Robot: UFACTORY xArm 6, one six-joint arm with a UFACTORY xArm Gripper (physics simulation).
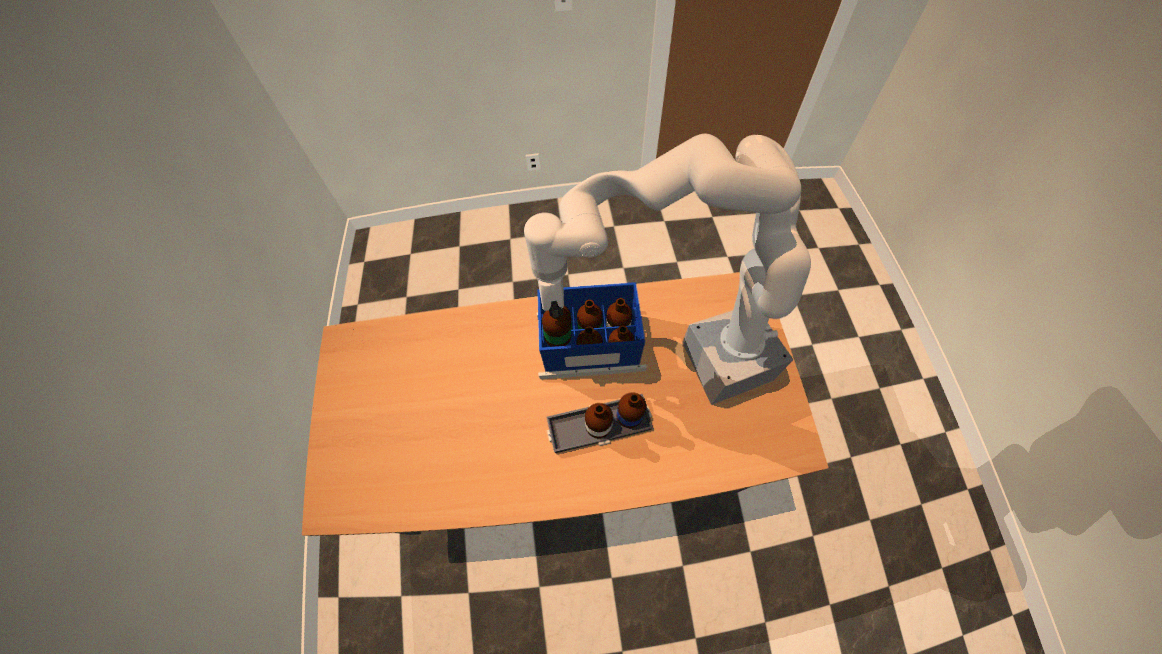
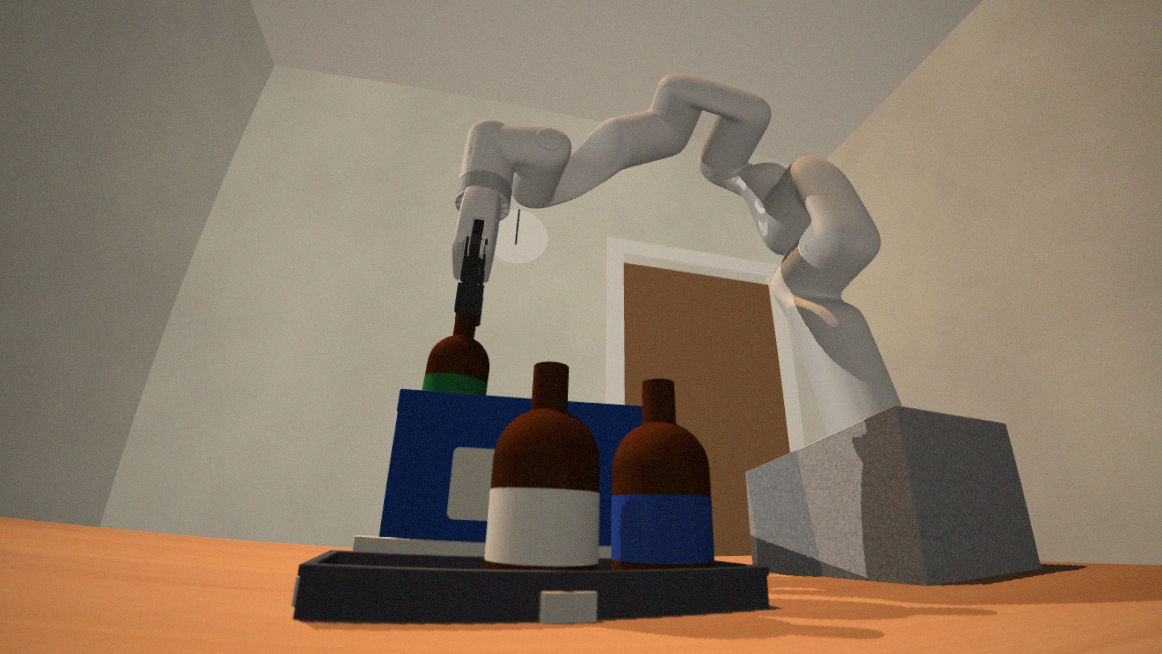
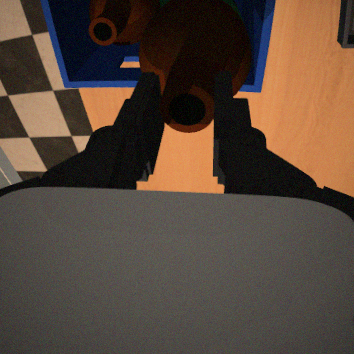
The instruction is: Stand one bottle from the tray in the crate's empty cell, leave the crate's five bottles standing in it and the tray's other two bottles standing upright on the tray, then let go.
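Frame: origin at the arm's base, x ahead, y left, z up, level; centimetres.
Where they show: gripper, fingertip midpoint: (image 1: 555, 308) (image 2: 467, 319) (image 3: 187, 98); arm's base, origin of the base link: (image 1: 742, 341) (image 2: 874, 449).
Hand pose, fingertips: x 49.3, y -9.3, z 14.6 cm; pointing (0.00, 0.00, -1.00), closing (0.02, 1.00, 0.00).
Observation:
Each offset is from my fingertips to the top centre of the thing. "pt": to the spot under its first point. Level surfaces: height alone.
My gripper (image 1: 556, 307) (image 2: 469, 316) (image 3: 187, 98) is shut on the neck of a brown bottle with a green label @(dx +0.4, dy -0.1, dz +0.9 cm) (image 1: 557, 326) (image 2: 456, 361) (image 3: 197, 45). The bottle looks roughly upright at the left end of the blue crate @(dx -8.5, dy -3.1, dz -10.7 cm) (image 1: 552, 359) (image 2: 422, 454) (image 3: 100, 84), over its front left cell. Its shoulder and part of the label show above the rim; its base is hidden. Other brown bottles (image 1: 589, 314) (image 3: 103, 31) stand lower in the crate. A white-labelled bottle @(dx -7.1, dy +22.5, dz -12.2 cm) (image 1: 599, 419) (image 2: 543, 524) and a blue-labelled bottle @(dx -16.1, dy +21.1, dz -12.2 cm) (image 1: 631, 408) (image 2: 661, 524) stand upright on the dark tray @(pt dx +3.9, dy +28.2, dz -25.7 cm) (image 1: 561, 449) (image 2: 406, 593).
The tray lies in front of the crate on the wooden table @(dz -28.2 cm) (image 1: 422, 422). A pale strip @(pt dx +1.3, dy +6.6, dz -26.4 cm) (image 1: 561, 375) runs along the crate's front foot. The robot's grey base block (image 1: 715, 369) (image 2: 967, 495) stands right of the crate. The arm arches above the crate from the right.

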